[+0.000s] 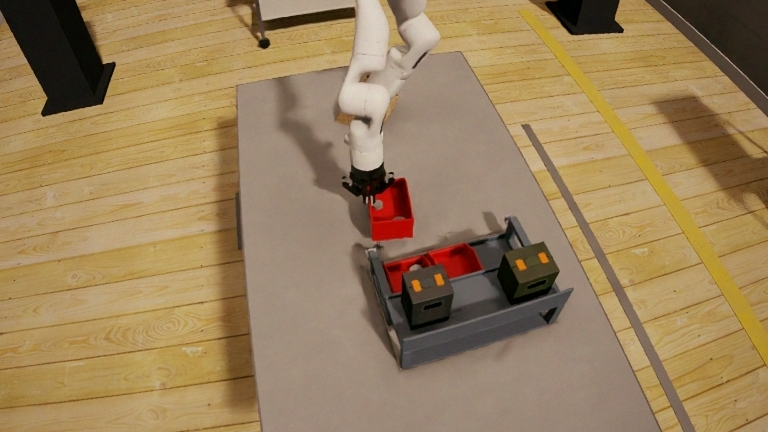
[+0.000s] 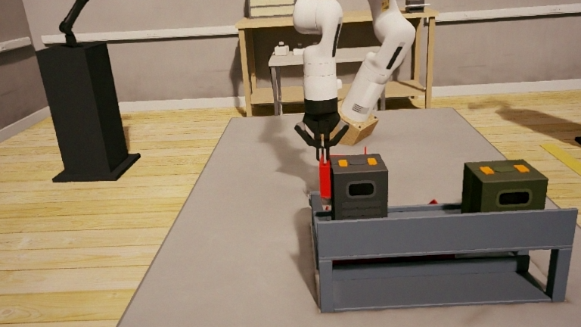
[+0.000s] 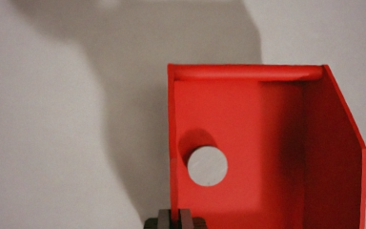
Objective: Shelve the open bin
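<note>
Right now the grey round part is 60 mm below my hand, 30 mm behind it and 20 mm to the left of it. The rest, counted from my hand: dark grey box: 320 mm ahead, 60 mm to the left, 50 mm above; then green box: 310 mm ahead, 290 mm to the left, 40 mm above; then grey shelf: 250 mm ahead, 170 mm to the left, 40 mm below.
</note>
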